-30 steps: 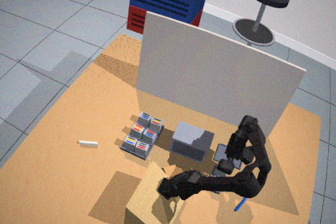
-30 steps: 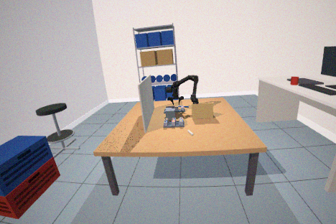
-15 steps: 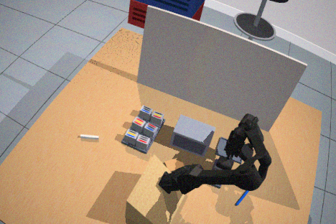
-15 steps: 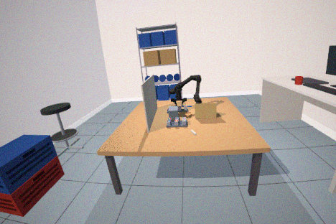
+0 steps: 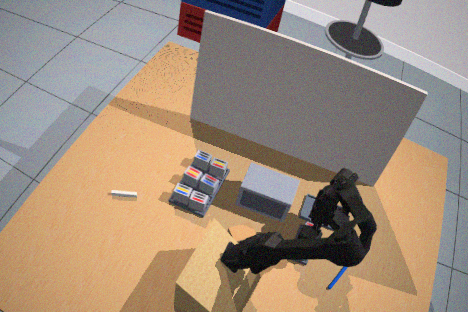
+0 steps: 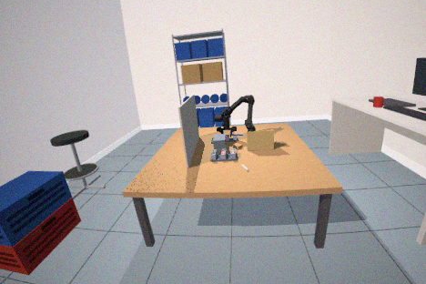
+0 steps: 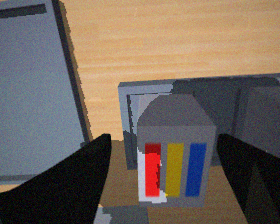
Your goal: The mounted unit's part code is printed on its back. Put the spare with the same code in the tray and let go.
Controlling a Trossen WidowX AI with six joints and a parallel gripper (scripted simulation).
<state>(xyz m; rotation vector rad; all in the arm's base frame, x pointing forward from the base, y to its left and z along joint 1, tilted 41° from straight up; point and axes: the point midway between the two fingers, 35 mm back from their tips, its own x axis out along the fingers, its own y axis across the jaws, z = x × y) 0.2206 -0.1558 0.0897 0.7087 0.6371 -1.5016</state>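
Right now my gripper tip is 10 mm below the grey spare block. Also, from my gripper tip: white board 290 mm ahead, 190 mm above, 180 mm to the left; then flat grey tray 100 mm ahead, 30 mm below, 10 mm to the right; then grey mounted unit 180 mm to the left, 60 mm ahead, 20 mm above.
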